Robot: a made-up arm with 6 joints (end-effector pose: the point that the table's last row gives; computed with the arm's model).
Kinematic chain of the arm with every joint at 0, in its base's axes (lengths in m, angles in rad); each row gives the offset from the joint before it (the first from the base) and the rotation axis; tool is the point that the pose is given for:
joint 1: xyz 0 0 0.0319 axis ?
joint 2: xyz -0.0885 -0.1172 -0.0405 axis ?
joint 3: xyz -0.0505 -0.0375 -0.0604 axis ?
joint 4: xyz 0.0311 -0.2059 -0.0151 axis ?
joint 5: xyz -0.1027 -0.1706 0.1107 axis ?
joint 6: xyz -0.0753 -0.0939 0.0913 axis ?
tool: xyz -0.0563 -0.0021 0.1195
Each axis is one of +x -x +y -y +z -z.
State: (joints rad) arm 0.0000 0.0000 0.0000 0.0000 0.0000 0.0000
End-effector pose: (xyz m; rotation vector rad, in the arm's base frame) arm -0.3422 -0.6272 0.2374 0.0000 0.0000 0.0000
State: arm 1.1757 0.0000 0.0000 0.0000 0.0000 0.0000
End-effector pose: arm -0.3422 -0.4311 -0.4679 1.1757 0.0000 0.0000
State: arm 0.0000 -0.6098 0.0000 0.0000 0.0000 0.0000
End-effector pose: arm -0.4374 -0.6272 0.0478 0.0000 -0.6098 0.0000
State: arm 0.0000 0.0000 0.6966 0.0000 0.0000 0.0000
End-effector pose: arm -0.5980 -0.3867 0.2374 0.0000 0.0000 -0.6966
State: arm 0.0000 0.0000 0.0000 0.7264 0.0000 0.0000
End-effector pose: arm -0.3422 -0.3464 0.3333 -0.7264 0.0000 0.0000
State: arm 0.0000 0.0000 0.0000 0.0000 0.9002 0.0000
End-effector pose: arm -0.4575 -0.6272 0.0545 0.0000 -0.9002 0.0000
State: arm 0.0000 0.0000 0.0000 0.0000 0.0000 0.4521
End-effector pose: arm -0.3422 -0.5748 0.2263 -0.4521 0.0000 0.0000
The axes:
joint 1: +x
joint 2: +y
joint 3: -z
joint 4: -x
joint 5: -y
joint 6: -x

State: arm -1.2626 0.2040 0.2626 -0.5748 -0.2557 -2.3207
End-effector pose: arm -0.5003 -0.2943 0.6375 1.6200 -0.3501 -0.3394
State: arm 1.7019 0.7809 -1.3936 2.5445 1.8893 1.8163
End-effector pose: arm -0.0385 0.0731 -0.2236 -0.0577 1.8117 2.2390
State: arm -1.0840 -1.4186 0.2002 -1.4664 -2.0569 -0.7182
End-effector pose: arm 0.3132 -0.3355 0.4887 -0.3743 1.3991 0.6298
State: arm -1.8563 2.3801 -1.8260 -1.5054 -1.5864 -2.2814
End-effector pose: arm -0.6768 -0.0041 0.1288 -0.9755 -0.5050 0.7454
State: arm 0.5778 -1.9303 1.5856 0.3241 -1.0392 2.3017
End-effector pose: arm -0.1528 0.2177 -0.3446 -0.1265 0.2962 -0.4369
